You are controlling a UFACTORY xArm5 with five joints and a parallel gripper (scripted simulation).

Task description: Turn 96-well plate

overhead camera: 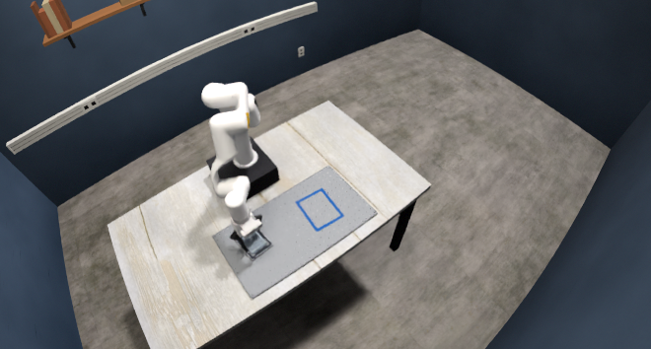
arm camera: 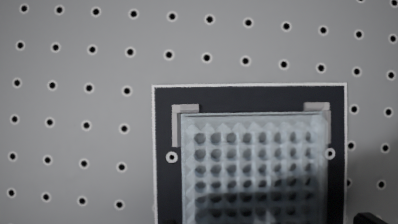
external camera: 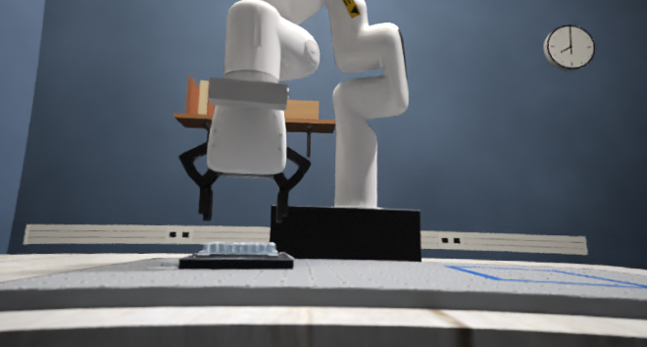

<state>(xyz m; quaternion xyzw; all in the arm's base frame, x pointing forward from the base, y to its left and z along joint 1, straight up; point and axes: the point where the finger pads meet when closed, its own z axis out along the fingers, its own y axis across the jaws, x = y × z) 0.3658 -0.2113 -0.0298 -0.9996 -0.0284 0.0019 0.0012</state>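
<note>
My hand is 5 cm above the 96-well plate. Also, from my hand: black plate nest: 6 cm below.
</note>
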